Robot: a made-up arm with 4 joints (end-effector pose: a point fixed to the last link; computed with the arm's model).
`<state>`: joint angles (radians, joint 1 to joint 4).
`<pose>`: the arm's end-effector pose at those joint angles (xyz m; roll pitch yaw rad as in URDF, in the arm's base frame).
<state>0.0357 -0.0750 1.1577 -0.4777</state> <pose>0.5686 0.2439 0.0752 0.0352 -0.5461 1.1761</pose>
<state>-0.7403 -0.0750 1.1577 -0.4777</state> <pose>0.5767 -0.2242 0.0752 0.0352 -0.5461 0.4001</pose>
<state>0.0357 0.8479 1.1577 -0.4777</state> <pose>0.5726 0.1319 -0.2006 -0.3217 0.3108 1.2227</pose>
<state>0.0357 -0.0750 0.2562 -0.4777</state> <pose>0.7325 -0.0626 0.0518 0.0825 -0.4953 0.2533</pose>
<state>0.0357 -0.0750 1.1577 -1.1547</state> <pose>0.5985 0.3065 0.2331 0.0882 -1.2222 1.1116</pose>
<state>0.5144 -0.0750 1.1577 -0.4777</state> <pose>0.3924 0.4784 0.0752 0.0352 -0.5461 1.6548</pose>
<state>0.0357 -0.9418 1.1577 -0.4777</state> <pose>0.5735 0.1071 0.3205 1.0598 -1.1895 0.3267</pose>
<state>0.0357 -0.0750 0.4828 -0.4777</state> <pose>0.7188 0.0265 0.0585 0.0762 -0.5113 0.4823</pose>
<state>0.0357 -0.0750 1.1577 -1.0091</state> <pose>0.5954 0.3017 0.1957 0.0635 -1.0770 1.1385</pose>
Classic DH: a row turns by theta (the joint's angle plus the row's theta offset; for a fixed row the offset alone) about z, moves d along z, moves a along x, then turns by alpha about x. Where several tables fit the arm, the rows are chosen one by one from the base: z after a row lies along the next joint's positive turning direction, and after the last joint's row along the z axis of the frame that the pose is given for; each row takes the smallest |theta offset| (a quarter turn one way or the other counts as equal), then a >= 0, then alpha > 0; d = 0 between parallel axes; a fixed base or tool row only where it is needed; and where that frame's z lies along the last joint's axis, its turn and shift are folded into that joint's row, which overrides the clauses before.
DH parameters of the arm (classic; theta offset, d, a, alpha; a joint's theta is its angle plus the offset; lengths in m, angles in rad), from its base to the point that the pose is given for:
joint 1: -1.5708 0.05 0.11 1.5708
joint 2: 0 -0.33 -0.02 -1.5708
joint 3: 1.5708 0.19 0.21 -1.5708
joint 4: 0 -0.1 0.07 1.5708
tool (fixed): 0 -0.25 0 0

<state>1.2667 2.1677 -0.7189 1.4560</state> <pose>0.0858 0.2260 0.0276 -0.9172 -0.6697 -0.1939</pose>
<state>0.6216 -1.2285 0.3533 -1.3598</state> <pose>0.8140 0.2455 0.2025 1.8448 -0.4077 -0.7335</pose>
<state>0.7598 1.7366 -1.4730 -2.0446</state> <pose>-0.0218 0.4144 0.3726 -3.0215 0.6369 2.3860</pose>
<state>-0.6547 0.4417 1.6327 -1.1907</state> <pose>0.5648 0.0775 -0.0142 0.0361 -0.7494 0.9475</pose>
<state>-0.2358 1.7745 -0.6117 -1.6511</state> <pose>0.6796 0.0725 0.3091 -2.1673 0.2493 1.4028</pose>
